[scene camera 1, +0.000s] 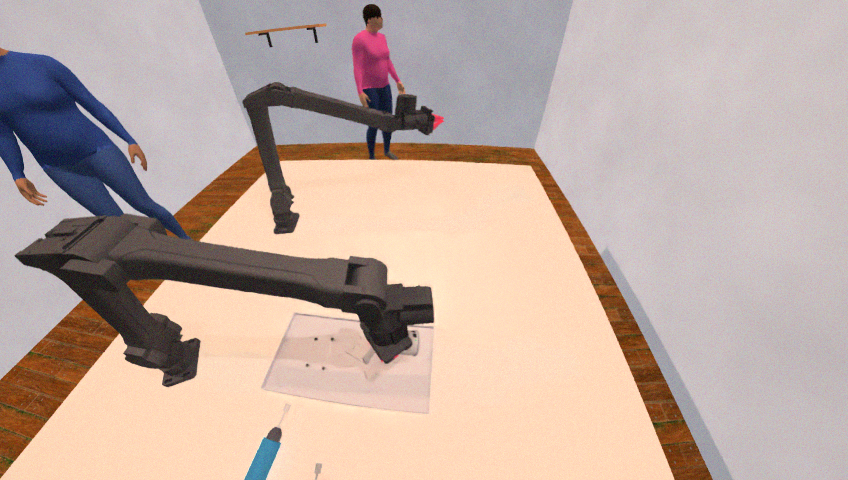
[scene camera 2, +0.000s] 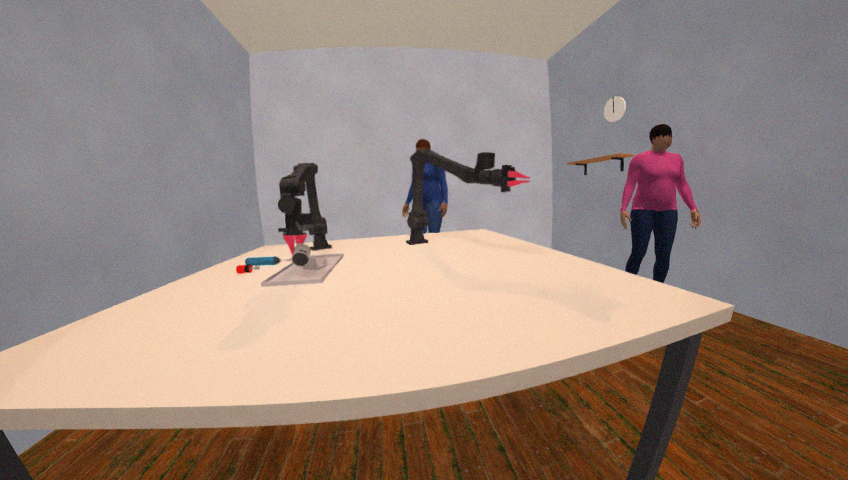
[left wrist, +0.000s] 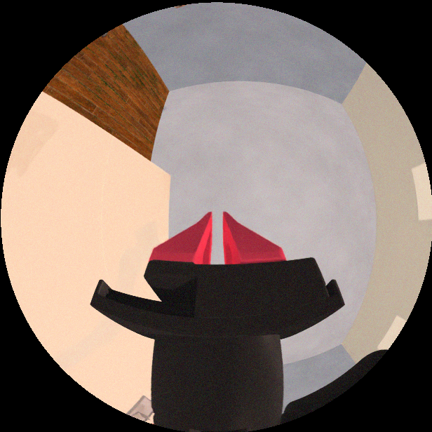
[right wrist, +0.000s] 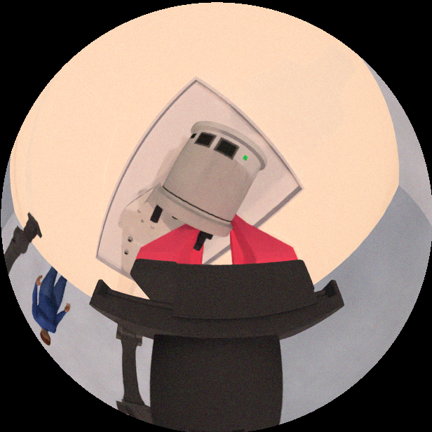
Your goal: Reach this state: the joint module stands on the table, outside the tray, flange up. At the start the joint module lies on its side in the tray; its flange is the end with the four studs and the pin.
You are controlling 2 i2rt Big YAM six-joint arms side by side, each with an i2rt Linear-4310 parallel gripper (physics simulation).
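Seen in the pictures: left gripper, between the fingertips: [scene camera 1: 443, 119] [scene camera 2: 529, 179]; right gripper, between the fingertips: [scene camera 1: 391, 353]; left arm's base, origin of its link: [scene camera 1: 287, 224] [scene camera 2: 417, 242]; right arm's base, origin of its link: [scene camera 1: 184, 362] [scene camera 2: 321, 248].
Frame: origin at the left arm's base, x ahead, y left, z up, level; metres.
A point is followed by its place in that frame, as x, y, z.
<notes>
The joint module [scene camera 1: 411, 343] [scene camera 2: 301, 255] @[0.497, -0.587, 0.094] [right wrist: 212, 175], a pale grey cylinder with two dark ports and a green light, hangs tilted a little above the tray [scene camera 1: 279, 381] @[0.136, -0.634, 0.004] [scene camera 2: 285, 278] @[0.445, -0.666, 0.004] [right wrist: 300, 188]. In the right wrist view its flange end, with black studs, points toward the gripper, and the port end points away. My right gripper [scene camera 1: 387, 358] @[0.434, -0.616, 0.089] [scene camera 2: 294, 249] @[0.434, -0.616, 0.089] [right wrist: 216, 218] is shut on the module near the flange rim; the rim partly hides one fingertip. My left gripper [scene camera 1: 441, 121] @[0.698, 0.226, 0.317] [scene camera 2: 528, 179] @[0.698, 0.226, 0.317] [left wrist: 217, 217] is shut and empty, high above the table, far from the module.
A pale part with dark holes [scene camera 1: 324, 353] @[0.247, -0.568, 0.004] [right wrist: 134, 232] lies in the tray. A blue screwdriver [scene camera 1: 263, 457] @[0.151, -0.800, 0.040] [scene camera 2: 261, 261] @[0.155, -0.833, 0.023] and a red-handled tool [scene camera 2: 243, 268] @[0.267, -0.878, 0.023] lie beside the tray. Two people stand beyond the table [scene camera 1: 505, 267] [scene camera 2: 416, 344].
</notes>
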